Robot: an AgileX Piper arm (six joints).
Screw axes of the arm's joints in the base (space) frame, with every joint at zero. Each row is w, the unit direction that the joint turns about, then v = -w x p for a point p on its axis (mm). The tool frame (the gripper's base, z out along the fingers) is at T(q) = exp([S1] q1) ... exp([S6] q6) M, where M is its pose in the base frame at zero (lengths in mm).
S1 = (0, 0, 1, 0, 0, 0)
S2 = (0, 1, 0, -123, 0, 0)
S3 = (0, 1, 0, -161.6, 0, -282.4)
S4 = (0.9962, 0, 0.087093, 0, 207.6, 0)
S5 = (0, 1, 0, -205.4, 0, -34.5)
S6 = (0.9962, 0, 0.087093, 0, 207.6, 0)
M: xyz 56.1 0 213.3 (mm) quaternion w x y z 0.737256 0 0.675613 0
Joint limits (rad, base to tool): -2.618..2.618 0..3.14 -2.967..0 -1.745..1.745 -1.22..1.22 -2.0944..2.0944
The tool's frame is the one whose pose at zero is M.
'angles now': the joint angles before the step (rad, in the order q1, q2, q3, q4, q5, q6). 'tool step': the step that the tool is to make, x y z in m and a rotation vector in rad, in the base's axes. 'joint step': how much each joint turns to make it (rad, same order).
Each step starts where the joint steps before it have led.
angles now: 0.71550, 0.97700, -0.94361, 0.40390, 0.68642, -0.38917
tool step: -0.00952, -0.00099, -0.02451, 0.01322, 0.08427, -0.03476
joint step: 0.04018, -0.03030, 0.10268, -0.01560, -0.04665, 0.10228
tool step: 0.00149, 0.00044, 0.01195, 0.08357, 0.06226, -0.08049
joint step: -0.00001, -0.00024, -0.03569, -0.00959, -0.00796, 0.14064
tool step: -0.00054, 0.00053, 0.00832, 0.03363, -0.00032, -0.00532
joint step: 0.00002, -0.00196, -0.02343, 0.01533, -0.00034, 0.01085
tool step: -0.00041, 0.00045, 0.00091, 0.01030, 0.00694, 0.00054
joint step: 0.00002, -0.00002, -0.00200, 0.01225, 0.00000, 0.00003
